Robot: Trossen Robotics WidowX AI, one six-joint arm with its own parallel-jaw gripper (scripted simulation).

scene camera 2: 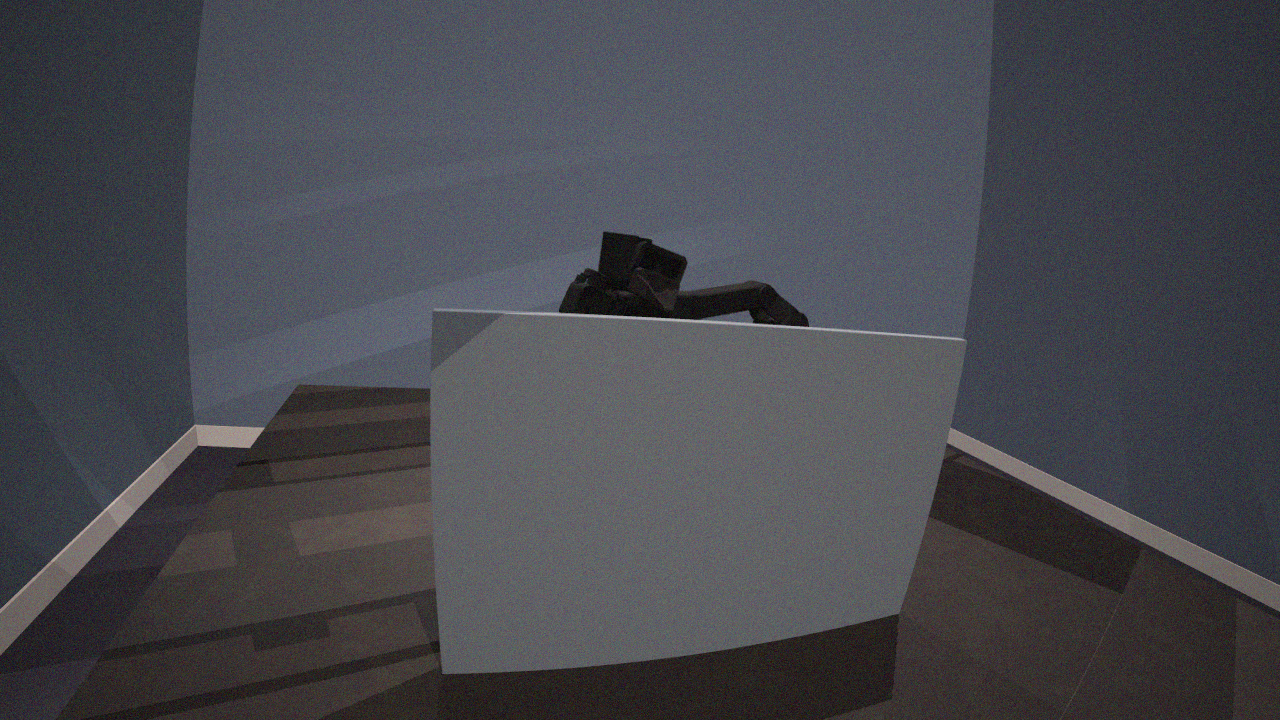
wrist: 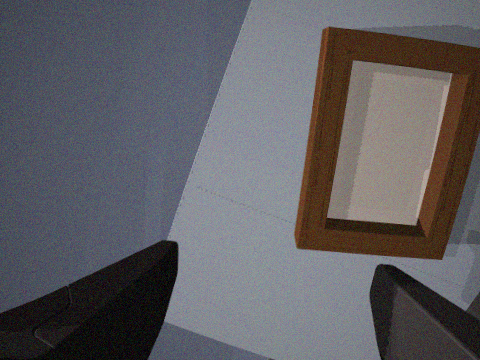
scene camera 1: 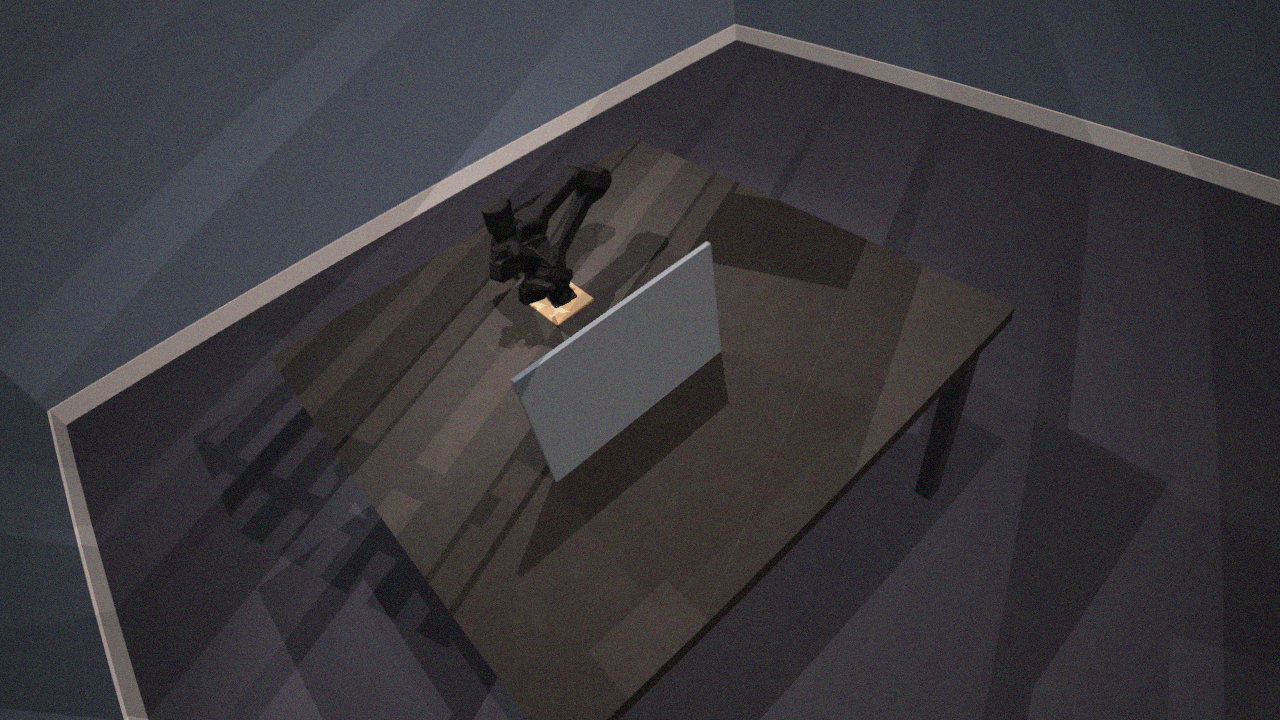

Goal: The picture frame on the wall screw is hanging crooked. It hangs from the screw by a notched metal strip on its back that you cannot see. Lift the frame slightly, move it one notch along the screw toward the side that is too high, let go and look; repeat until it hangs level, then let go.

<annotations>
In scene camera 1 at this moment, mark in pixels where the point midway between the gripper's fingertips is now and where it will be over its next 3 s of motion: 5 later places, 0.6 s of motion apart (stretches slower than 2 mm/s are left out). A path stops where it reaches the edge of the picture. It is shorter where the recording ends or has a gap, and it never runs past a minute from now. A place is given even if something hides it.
The gripper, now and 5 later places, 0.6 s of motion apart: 554,278; 576,305; 588,312; 606,324; 608,325; 618,332
</annotations>
